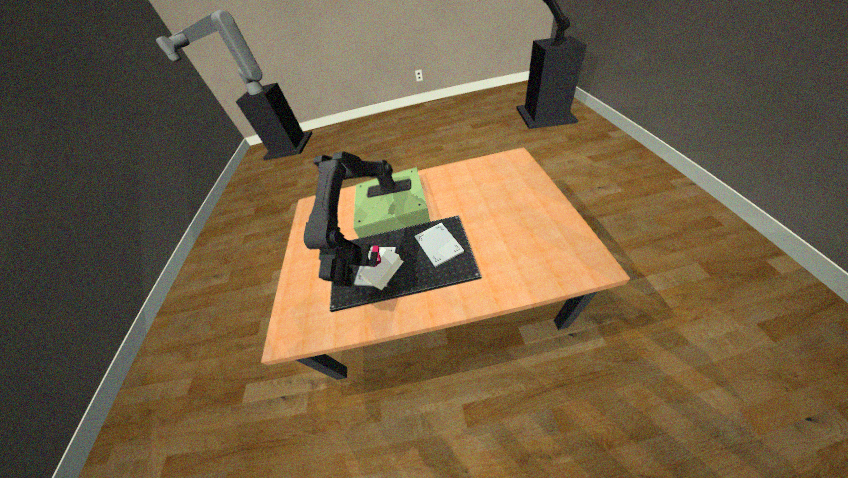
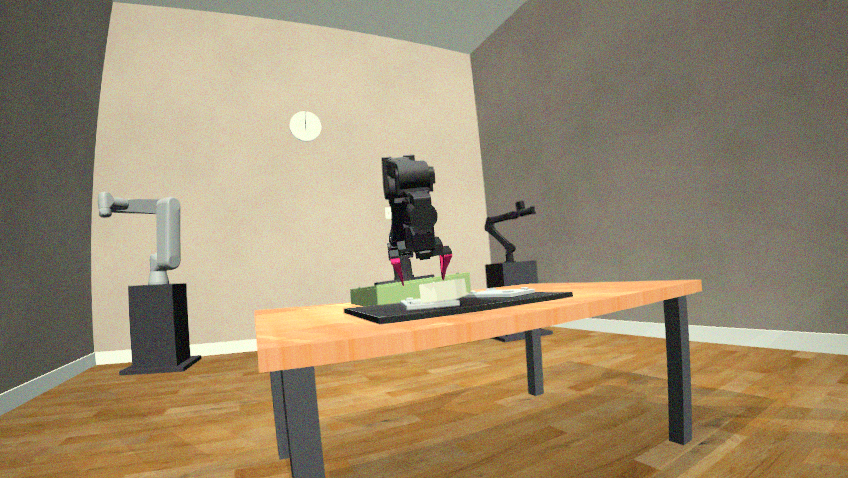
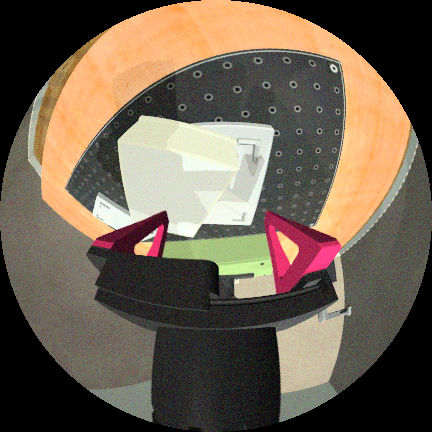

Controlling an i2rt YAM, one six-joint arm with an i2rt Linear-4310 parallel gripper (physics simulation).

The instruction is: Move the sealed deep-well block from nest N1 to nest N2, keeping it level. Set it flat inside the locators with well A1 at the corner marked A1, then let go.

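Places are measured from the arm's base along level axes (x left, y back, z up), in metres.
Pixels of known places: gripper, between the fingertips: (image 1: pixel 368 260) (image 2: pixel 423 282) (image 3: pixel 216 215); arm's base, origin of its link: (image 1: pixel 389 189) (image 3: pixel 224 275).
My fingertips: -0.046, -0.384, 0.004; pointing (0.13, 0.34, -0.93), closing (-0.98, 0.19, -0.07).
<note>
For each thing: its top centre in the pictures, then the offset to it from my fingertips, as dx, dy, dz. Level surfaces: height alone.
- pale cream block, centre of its top: (image 3: pixel 163 207) (image 2: pixel 443 279) (image 1: pixel 379 263) +0.045, -0.020, +0.002
- nest N1, centre of its top: (image 3: pixel 210 193) (image 2: pixel 427 298) (image 1: pixel 375 263) +0.012, +0.013, -0.040
- Nest N2, centre of its top: (image 3: pixel 120 225) (image 2: pixel 498 289) (image 1: pixel 438 241) +0.245, +0.083, -0.040
- black perforated board, centre of its top: (image 3: pixel 162 201) (image 2: pixel 457 301) (image 1: pixel 399 258) +0.099, +0.038, -0.057
- wooden table, height of its surface: dz -0.071
The pale cream block (image 1: pixel 383 271) (image 2: pixel 438 289) (image 3: pixel 165 175) rests on the white plate of nest N1 (image 2: pixel 436 304) (image 3: pixel 264 160), turned askew to it and overhanging one side. Whether it lies fully flat is unclear. Nest N2 (image 1: pixel 438 243) (image 2: pixel 504 292) (image 3: pixel 111 212) is a white plate with small corner locators and bears no block. The well A1 and the A1 corner mark are not readable. My gripper (image 1: pixel 375 261) (image 2: pixel 423 282) (image 3: pixel 216 215) is open, its two pink fingers wide apart and pointing down. It is above the block's arm-side end, with nothing between the fingers.
Both nests stand on a black perforated board (image 1: pixel 409 276) (image 2: pixel 385 315) (image 3: pixel 305 120) on the wooden table (image 1: pixel 522 219) (image 2: pixel 308 338). The green base block (image 1: pixel 391 204) (image 2: pixel 380 295) (image 3: pixel 225 252) under my arm stands behind the board. Two other arms stand on pedestals far off.
</note>
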